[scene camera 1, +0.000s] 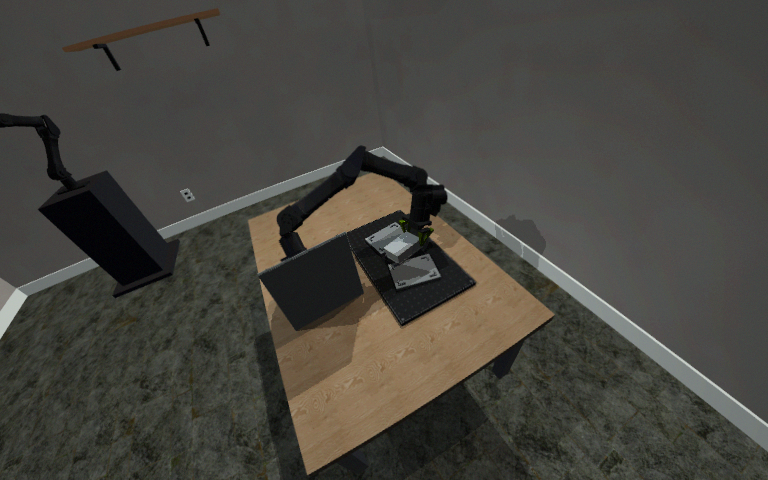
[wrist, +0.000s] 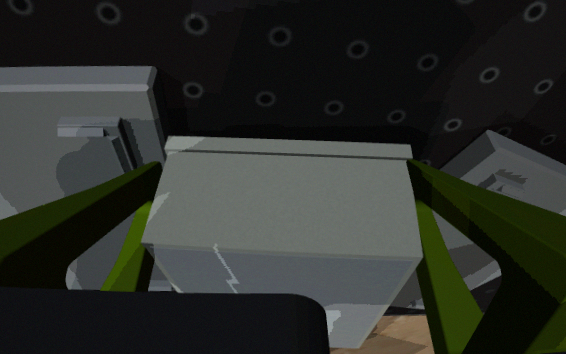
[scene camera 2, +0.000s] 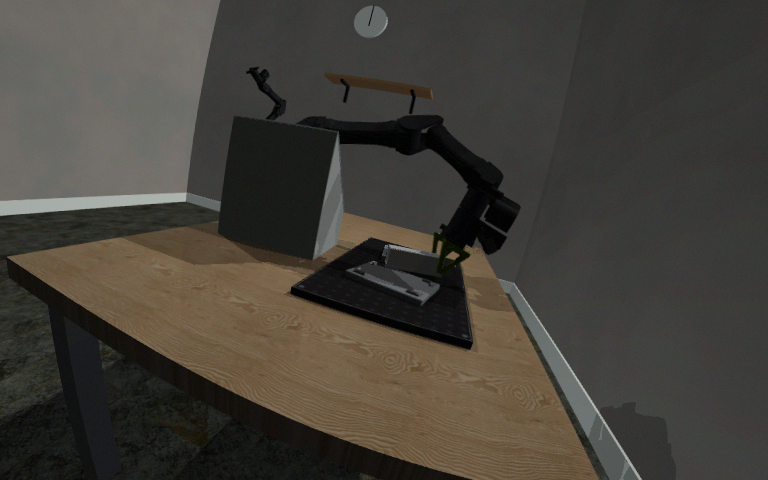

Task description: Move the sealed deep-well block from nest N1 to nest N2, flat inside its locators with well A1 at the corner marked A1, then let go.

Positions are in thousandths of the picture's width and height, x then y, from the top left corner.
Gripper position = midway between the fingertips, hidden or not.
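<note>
The gripper (scene camera 2: 567,559) is also visible in the wrist view (wrist: 501,499). The gripper grips a pale grey block (scene camera 1: 525,516); the block is visible in the wrist view (wrist: 595,629) too. A grey nest plate (scene camera 1: 546,564) is present, and the plate is likewise visible in the wrist view (wrist: 874,459).
</note>
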